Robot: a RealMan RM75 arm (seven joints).
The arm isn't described. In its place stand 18 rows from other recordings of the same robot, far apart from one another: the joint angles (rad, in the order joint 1, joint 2, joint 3, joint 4, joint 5, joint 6, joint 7), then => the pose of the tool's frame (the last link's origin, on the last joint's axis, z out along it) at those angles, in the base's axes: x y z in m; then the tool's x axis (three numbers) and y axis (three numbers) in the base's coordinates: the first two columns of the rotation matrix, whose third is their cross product.
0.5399, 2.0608, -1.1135, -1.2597, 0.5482, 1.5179, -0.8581 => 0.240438 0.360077 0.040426 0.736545 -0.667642 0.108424 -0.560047 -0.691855 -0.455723
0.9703, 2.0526, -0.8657, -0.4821, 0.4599, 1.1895, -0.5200 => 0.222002 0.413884 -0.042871 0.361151 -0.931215 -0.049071 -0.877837 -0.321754 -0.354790
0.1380, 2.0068, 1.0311, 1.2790, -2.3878, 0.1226, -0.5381 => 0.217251 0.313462 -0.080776 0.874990 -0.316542 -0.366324 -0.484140 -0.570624 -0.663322
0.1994, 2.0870, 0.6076, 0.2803, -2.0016, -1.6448, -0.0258 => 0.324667 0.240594 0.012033 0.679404 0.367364 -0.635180 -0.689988 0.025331 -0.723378
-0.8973, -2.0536, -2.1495, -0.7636, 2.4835, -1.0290, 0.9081 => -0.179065 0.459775 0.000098 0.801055 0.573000 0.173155 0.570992 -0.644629 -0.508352
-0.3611, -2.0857, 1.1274, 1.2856, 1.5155, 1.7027, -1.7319 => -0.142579 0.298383 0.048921 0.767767 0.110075 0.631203 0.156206 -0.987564 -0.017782
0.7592, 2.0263, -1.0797, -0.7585, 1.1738, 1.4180, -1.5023 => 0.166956 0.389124 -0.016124 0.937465 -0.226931 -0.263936 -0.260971 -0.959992 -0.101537
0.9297, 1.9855, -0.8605, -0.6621, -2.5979, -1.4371, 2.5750 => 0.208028 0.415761 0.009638 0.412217 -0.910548 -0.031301 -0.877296 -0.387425 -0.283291
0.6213, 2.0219, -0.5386, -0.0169, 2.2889, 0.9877, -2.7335 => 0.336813 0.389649 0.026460 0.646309 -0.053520 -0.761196 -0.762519 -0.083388 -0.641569
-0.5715, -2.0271, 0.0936, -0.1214, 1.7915, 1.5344, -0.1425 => -0.252988 0.322534 -0.027791 0.687949 -0.336279 0.643151 0.373657 -0.595588 -0.711094
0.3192, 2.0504, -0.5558, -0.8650, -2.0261, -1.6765, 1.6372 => 0.320637 0.280728 0.062712 0.627973 -0.540440 -0.559977 -0.719324 -0.677705 -0.152609
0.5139, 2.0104, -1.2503, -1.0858, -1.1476, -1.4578, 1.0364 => 0.098206 0.350617 0.061612 0.572078 0.509120 -0.643059 0.164876 -0.839406 -0.517894
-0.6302, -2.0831, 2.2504, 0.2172, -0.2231, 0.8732, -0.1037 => -0.249995 0.365289 -0.095145 0.928695 -0.082799 0.361483 0.222929 -0.654326 -0.722607
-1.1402, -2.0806, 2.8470, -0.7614, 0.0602, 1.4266, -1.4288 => -0.222595 0.425852 0.030947 0.887536 0.437753 0.143712 0.457808 -0.802760 -0.382085
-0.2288, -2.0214, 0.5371, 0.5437, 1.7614, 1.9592, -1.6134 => -0.313247 0.219290 0.050596 0.285494 0.564846 0.774236 0.690249 -0.681633 0.242763
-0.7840, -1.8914, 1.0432, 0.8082, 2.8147, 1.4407, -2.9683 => -0.282955 0.402538 0.076005 0.111494 0.986130 0.122954 0.778132 -0.009673 -0.628026
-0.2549, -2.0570, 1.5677, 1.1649, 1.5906, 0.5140, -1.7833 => -0.224230 0.376511 -0.003344 0.782635 0.294248 0.548544 0.610708 -0.533530 -0.585134
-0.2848, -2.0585, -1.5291, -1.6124, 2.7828, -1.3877, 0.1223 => -0.226930 0.315724 0.010292 0.525622 0.849873 0.037905 0.643513 -0.368062 -0.671134
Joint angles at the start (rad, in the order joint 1, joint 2, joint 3, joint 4, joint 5, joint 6, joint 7):
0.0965, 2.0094, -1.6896, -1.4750, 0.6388, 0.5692, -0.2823
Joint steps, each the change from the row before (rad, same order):
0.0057, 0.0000, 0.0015, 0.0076, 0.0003, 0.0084, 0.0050
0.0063, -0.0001, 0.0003, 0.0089, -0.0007, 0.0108, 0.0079
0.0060, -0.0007, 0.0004, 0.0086, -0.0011, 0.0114, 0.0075
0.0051, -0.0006, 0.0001, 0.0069, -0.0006, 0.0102, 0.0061
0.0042, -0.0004, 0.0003, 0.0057, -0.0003, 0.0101, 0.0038
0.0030, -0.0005, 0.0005, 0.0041, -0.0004, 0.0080, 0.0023
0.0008, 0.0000, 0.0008, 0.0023, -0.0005, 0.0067, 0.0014
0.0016, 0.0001, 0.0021, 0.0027, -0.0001, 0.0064, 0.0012
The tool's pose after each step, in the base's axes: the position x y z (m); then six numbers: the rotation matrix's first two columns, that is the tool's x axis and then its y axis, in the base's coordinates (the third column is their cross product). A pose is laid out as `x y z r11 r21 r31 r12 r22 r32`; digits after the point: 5 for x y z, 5 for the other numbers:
0.25011 0.34196 0.01431 0.66183 -0.56777 -0.48951 -0.71698 -0.28873 -0.63448
0.25146 0.34200 0.01233 0.65391 -0.58075 -0.48490 -0.72194 -0.28728 -0.62950
0.25302 0.34194 0.01058 0.64644 -0.59380 -0.47908 -0.72603 -0.28576 -0.62547
0.25420 0.34182 0.00905 0.64012 -0.60483 -0.47373 -0.72944 -0.28491 -0.62189
0.25527 0.34157 0.00767 0.63510 -0.61471 -0.46773 -0.73177 -0.28495 -0.61912
0.25619 0.34133 0.00678 0.63167 -0.62209 -0.46259 -0.73302 -0.28506 -0.61759
0.25716 0.34080 0.00617 0.62840 -0.62826 -0.45871 -0.73428 -0.28438 -0.61642
0.25805 0.34059 0.00585 0.62493 -0.63378 -0.45584 -0.73579 -0.28301 -0.61524

